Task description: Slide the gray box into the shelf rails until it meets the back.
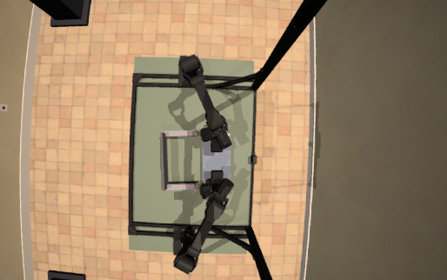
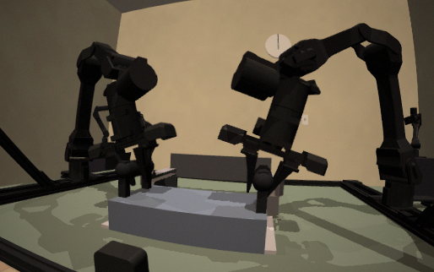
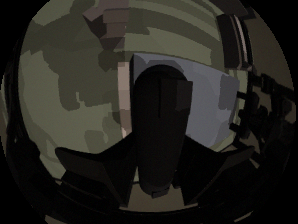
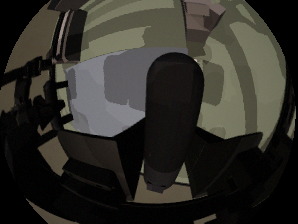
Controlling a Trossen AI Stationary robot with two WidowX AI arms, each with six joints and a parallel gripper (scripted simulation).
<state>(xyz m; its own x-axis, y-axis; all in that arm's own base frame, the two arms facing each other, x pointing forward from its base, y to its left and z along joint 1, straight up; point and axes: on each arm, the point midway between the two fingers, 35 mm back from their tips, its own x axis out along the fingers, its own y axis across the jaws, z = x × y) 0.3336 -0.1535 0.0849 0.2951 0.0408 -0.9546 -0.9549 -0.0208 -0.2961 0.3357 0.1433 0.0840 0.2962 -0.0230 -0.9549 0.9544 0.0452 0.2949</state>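
Now: left hand 1 cm short of the box, 12 cm to the left of it and 5 cm above it.
My right hand is 12 cm to the right of the box and 5 cm above it.
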